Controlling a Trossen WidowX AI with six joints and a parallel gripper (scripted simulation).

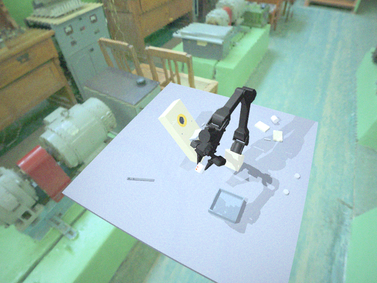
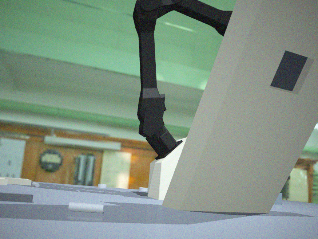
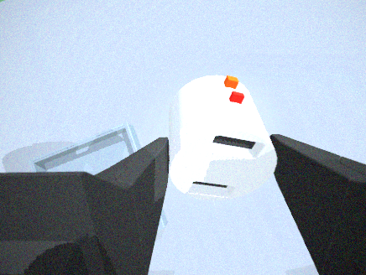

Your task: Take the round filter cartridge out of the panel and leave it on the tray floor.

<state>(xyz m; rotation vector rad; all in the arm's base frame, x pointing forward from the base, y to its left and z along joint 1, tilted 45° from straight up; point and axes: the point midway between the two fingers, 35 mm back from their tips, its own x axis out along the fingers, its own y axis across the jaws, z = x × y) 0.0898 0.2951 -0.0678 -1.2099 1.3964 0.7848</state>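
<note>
Now: gripper tip 240 mm above the tray, 160 mm past it and 10 mm to the right of it. Round my gripper tip: round filter cartridge right at my gripper tip; then cream service panel 260 mm to the right, 230 mm ahead, 100 mm below.
</note>
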